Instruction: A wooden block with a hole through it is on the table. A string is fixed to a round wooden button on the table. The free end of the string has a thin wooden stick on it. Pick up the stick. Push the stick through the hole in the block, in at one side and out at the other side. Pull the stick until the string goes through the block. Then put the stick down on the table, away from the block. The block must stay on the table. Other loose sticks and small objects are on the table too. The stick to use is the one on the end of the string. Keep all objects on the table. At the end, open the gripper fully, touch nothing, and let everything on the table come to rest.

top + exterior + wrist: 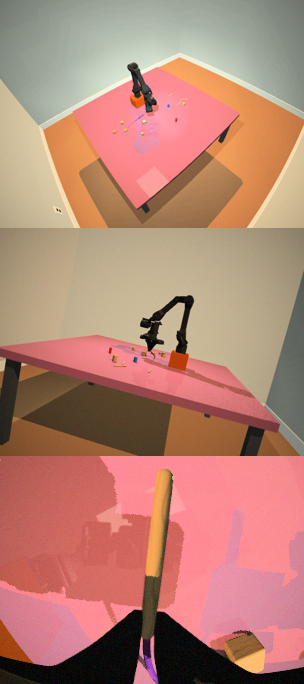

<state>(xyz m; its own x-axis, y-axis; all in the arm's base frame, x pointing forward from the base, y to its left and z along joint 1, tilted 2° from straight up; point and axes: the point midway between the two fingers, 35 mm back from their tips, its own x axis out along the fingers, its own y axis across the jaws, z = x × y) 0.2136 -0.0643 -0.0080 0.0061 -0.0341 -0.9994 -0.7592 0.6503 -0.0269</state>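
My gripper tip is 30 mm short of the wooden block, 110 mm to the left of it and 40 mm above it. From my gripper tip the other things lie so: blue peg (80 mm ahead, 200 mm to the left, 40 mm below); then thin wooden stick (10 mm ahead, 10 mm to the left); then red peg (260 mm ahead, 90 mm to the left, 40 mm below).
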